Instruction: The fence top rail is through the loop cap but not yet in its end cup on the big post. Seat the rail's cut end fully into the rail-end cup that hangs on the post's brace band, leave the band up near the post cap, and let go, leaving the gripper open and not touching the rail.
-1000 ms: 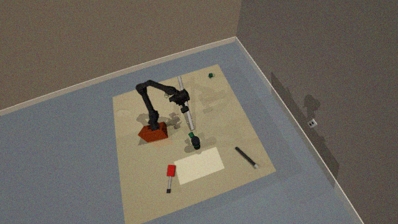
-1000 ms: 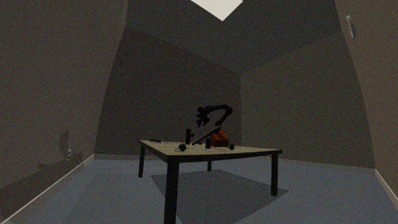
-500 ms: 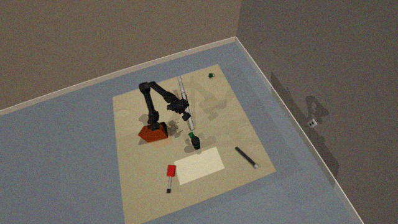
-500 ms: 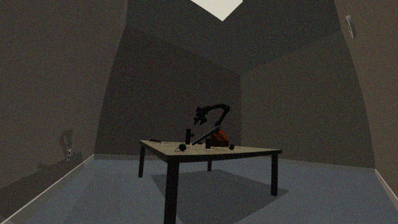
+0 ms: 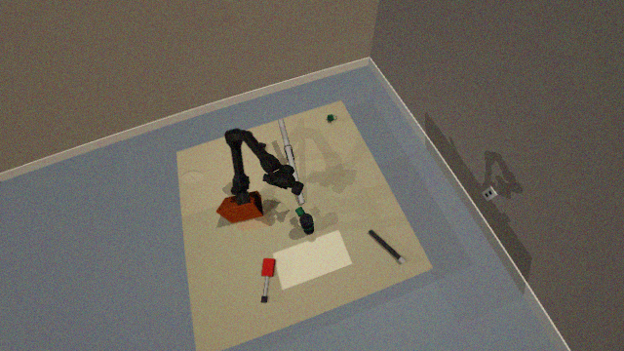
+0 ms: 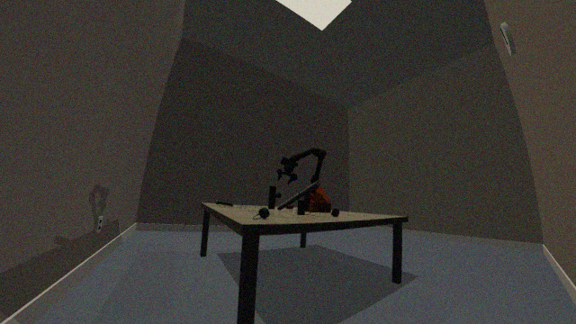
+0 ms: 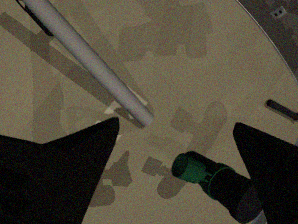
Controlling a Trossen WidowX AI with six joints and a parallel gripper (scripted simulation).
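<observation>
Right now the green rail-end cup is 12 cm to the right of my gripper tip, 11 cm below it and 2 cm behind it. Round my gripper tip: red-handled tool: 38 cm to the right, 33 cm behind, 22 cm below; black part: 46 cm to the left, 22 cm below, 13 cm behind.
</observation>
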